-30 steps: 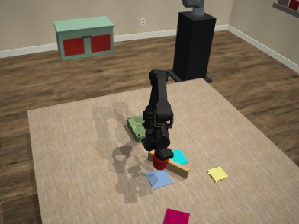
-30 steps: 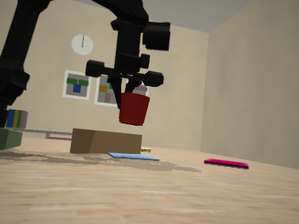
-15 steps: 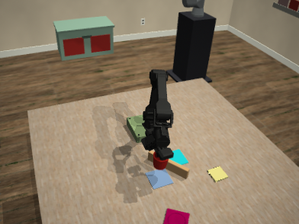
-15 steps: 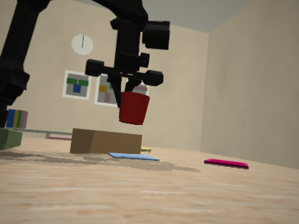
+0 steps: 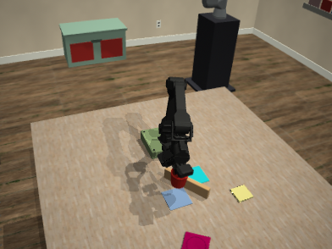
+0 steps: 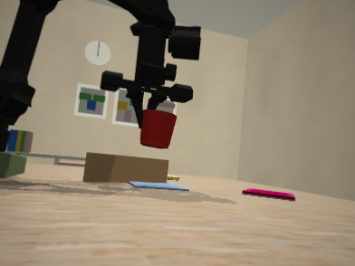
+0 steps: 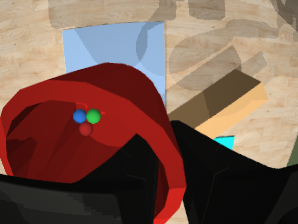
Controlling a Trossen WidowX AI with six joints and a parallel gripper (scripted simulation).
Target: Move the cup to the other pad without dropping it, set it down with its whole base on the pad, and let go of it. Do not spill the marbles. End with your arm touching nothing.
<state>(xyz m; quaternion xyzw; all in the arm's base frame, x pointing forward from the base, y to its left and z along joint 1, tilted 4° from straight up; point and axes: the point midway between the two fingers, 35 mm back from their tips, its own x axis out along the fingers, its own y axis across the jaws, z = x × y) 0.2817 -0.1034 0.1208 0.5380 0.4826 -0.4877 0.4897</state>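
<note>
Now: hand 50 mm above the red cup and 30 mm short of it. The rest, counted from my hand: wooden bar: 130 mm below, 60 mm to the left.
</note>
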